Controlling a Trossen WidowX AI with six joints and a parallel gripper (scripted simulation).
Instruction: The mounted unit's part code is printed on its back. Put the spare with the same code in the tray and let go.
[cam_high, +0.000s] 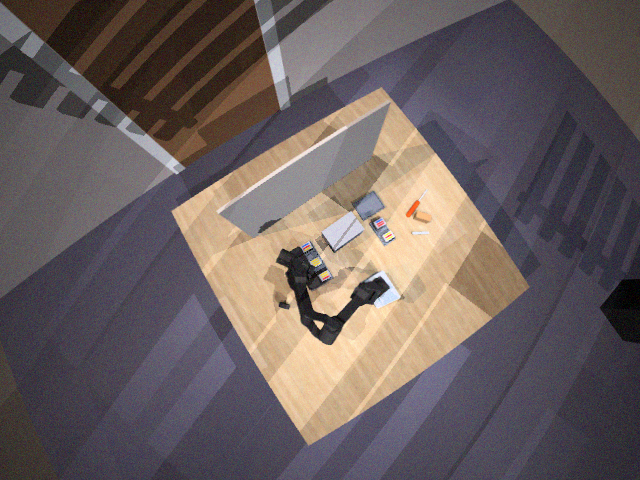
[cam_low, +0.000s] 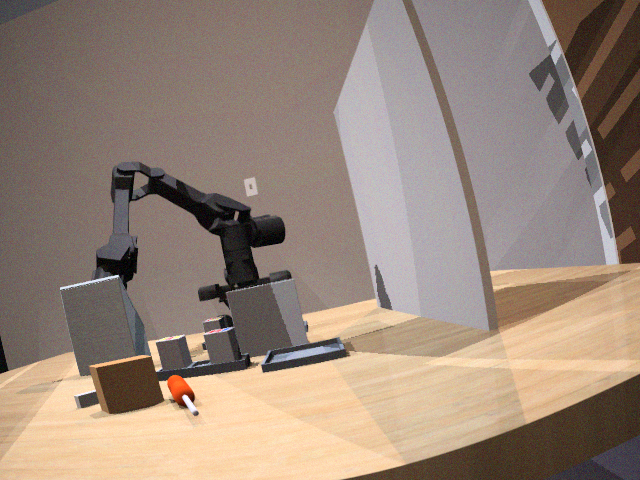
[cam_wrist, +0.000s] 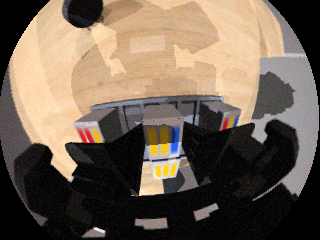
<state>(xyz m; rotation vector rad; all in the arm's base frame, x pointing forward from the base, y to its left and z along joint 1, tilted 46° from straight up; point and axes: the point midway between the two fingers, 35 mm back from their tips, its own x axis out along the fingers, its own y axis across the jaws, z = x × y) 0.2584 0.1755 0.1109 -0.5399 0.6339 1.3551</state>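
Now: gripper tip 42 cm to the left of the shallow grey tray, 6 cm short of it and 1 cm above it. The rest, counted from my gripper tip: pale grey spare 2 cm above; then grey mounted unit 22 cm to the right, 3 cm ahead, 3 cm above; then black object 18 cm to the left, 7 cm behind, 1 cm above.
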